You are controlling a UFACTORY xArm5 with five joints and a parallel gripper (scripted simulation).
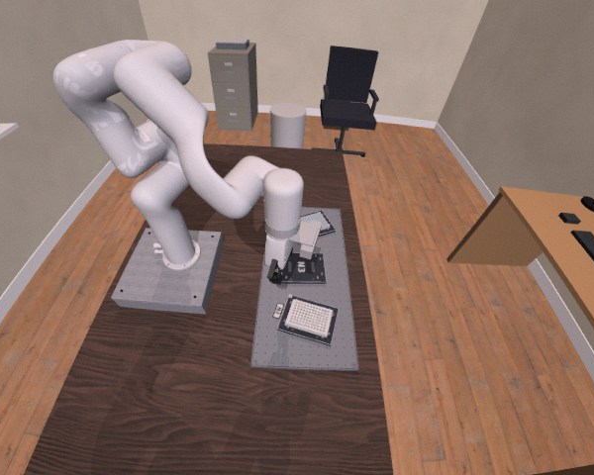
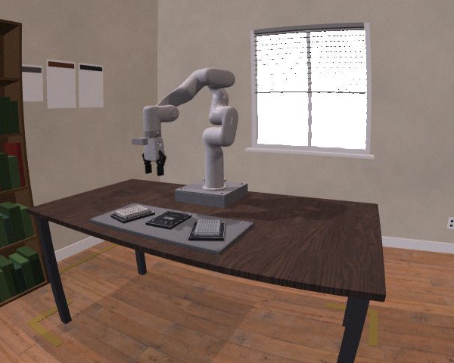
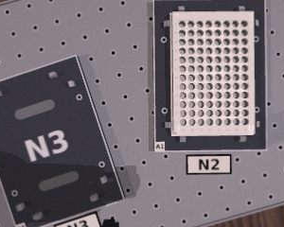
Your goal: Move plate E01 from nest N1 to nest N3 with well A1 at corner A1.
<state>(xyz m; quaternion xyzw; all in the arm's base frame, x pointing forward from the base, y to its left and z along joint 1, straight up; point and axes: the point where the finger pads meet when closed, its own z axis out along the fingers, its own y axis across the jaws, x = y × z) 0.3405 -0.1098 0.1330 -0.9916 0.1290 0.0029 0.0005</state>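
Right now the nest N1 is 10 cm ahead of my hand, 32 cm to the left of it and 18 cm below it. From my hand the other things lie so: nest frame 6 cm ahead, 12 cm to the left, 18 cm below.
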